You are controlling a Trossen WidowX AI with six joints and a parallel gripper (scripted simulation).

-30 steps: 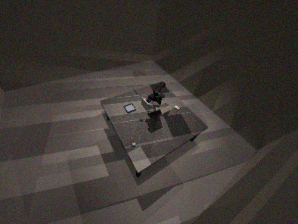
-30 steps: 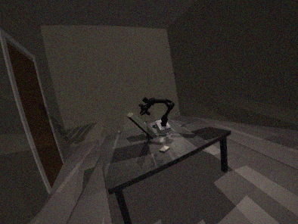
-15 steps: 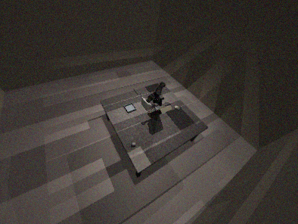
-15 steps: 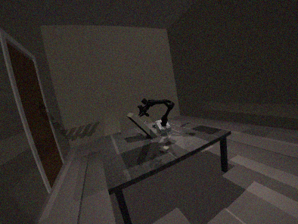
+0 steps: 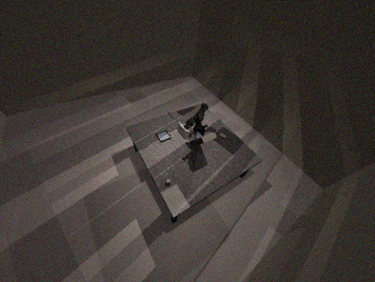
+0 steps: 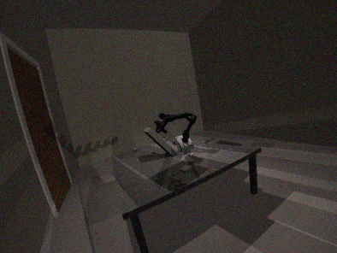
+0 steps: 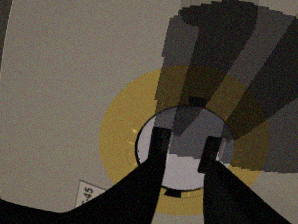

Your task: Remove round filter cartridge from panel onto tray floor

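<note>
Right now the round grey filter cartridge is 20 mm ahead of my gripper tip and 20 mm below it. Also, from my gripper tip: pale block (90 mm behind, 440 mm to the left, 270 mm below); tray (380 mm behind, 320 mm to the right, 270 mm below).
</note>
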